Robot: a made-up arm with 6 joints. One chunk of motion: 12 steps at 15 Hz.
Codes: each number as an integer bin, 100 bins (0 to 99) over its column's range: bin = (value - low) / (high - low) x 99, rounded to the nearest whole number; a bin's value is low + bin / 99 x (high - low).
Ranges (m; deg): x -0.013..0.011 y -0.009..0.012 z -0.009..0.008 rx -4.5..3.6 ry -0.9..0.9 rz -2..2
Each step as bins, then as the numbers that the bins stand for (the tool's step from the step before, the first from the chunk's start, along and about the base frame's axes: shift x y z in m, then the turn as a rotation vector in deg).
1 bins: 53 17 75 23 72 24
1 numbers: -0.00015 -0.00539 0.00388 -2.618 0.409 -1.030
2 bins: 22 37 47 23 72 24
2 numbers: -0.00767 -0.00115 -0.00093 -2.618 0.409 -1.030
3 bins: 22 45 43 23 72 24
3 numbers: -0.00767 0.00055 -0.00162 -2.618 0.409 -1.030
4 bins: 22 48 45 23 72 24
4 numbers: -0.00767 0.00118 -0.00127 -2.618 0.409 -1.030
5 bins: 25 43 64 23 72 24
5 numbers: -0.00694 0.00012 0.00199 -2.618 0.409 -1.030
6 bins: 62 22 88 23 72 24
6 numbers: 0.00203 -0.00433 0.00611 -2.618 0.409 -1.030
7 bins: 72 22 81 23 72 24
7 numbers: 0.00445 -0.00433 0.00491 -2.618 0.409 -1.030
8 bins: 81 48 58 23 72 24
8 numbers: 0.00664 0.00118 0.00096 -2.618 0.409 -1.030
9 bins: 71 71 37 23 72 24
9 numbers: 0.00421 0.00606 -0.00265 -2.618 0.409 -1.030
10 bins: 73 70 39 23 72 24
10 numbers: 0.00470 0.00585 -0.00230 -2.618 0.409 -1.030
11 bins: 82 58 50 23 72 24
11 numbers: 0.00688 0.00330 -0.00041 -2.618 0.409 -1.030
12 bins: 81 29 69 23 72 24
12 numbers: 0.00664 -0.00285 0.00285 -2.618 0.409 -1.030
